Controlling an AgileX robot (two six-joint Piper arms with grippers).
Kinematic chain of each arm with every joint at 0, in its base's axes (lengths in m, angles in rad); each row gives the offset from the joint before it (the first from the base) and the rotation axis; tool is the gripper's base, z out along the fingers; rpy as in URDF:
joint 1: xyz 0 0 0.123 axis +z
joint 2: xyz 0 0 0 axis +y
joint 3: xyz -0.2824 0 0.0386 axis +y
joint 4: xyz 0.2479 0 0.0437 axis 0.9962 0 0.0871
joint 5: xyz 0 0 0 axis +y
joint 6: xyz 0.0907 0 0.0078 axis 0.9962 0 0.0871
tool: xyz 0 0 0 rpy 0 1.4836 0
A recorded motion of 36 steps. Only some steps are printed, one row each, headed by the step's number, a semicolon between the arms.
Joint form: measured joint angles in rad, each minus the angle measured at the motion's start. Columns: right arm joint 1, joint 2, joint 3, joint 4, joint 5, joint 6; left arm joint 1, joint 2, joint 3, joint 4, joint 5, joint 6.
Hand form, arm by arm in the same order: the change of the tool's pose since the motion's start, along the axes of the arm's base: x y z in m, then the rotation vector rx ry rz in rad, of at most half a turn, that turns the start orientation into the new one. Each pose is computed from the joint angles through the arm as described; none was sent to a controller.
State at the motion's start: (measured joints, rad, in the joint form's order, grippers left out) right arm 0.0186 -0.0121 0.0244 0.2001 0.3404 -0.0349; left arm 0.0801 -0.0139 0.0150 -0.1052 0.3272 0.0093
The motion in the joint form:
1: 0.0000 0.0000 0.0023 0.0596 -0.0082 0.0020; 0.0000 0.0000 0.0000 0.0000 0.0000 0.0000
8: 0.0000 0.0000 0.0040 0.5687 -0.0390 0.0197; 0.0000 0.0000 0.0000 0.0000 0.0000 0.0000
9: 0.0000 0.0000 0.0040 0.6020 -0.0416 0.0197; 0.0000 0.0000 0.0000 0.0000 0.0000 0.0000
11: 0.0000 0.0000 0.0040 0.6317 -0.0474 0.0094; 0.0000 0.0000 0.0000 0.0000 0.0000 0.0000
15: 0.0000 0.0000 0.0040 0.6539 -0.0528 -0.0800; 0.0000 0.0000 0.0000 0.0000 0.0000 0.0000
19: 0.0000 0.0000 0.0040 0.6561 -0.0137 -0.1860; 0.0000 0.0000 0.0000 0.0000 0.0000 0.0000
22: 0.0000 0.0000 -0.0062 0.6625 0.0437 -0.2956; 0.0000 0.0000 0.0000 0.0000 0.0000 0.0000
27: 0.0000 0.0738 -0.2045 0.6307 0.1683 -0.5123; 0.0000 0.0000 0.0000 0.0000 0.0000 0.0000
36: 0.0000 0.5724 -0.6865 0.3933 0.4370 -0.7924; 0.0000 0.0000 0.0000 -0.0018 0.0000 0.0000
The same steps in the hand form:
1: 0.0002 0.0016 0.0003 0.0616 -0.0044 0.0020; 0.0000 0.0000 0.0000 0.0000 0.0000 0.0000
8: 0.0002 0.0128 0.0091 0.5879 -0.0173 0.0188; 0.0000 0.0000 0.0000 0.0000 0.0000 0.0000
9: 0.0002 0.0133 0.0099 0.6213 -0.0186 0.0195; 0.0000 0.0000 0.0000 0.0000 0.0000 0.0000
11: 0.0003 0.0135 0.0108 0.6413 -0.0247 0.0203; 0.0000 0.0000 0.0000 0.0000 0.0000 0.0000
15: 0.0004 0.0135 0.0116 0.5774 -0.0442 0.0368; 0.0000 0.0000 0.0000 0.0000 0.0000 0.0000
19: -0.0006 0.0161 0.0093 0.4761 -0.0301 0.0810; 0.0000 0.0000 0.0000 0.0000 0.0000 0.0000
22: -0.0025 0.0199 0.0096 0.3757 -0.0149 0.1423; 0.0000 0.0000 0.0000 0.0000 0.0000 0.0000
27: -0.0084 0.0266 0.0631 0.1230 -0.0886 0.2826; 0.0000 0.0000 0.0000 0.0000 0.0000 0.0000
36: 0.0432 0.0305 0.1591 -0.3651 0.0973 0.4973; 0.0000 -0.0001 0.0000 -0.0018 -0.0001 -0.0002

